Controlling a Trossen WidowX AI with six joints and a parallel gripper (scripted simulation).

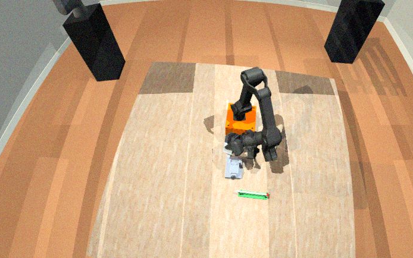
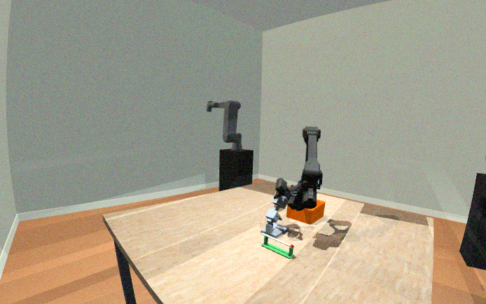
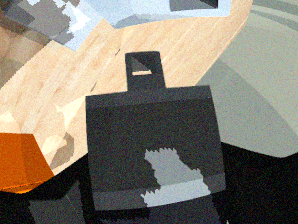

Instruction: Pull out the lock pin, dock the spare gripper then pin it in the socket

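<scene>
Right now my gripper tip is 210 mm short of the green cradle, 120 mm to the right of it and 100 mm above it. Also, from my gripper tip: spare gripper (10 mm ahead, 10 mm to the left); mount (90 mm ahead, 30 mm to the left, 70 mm below).
</scene>
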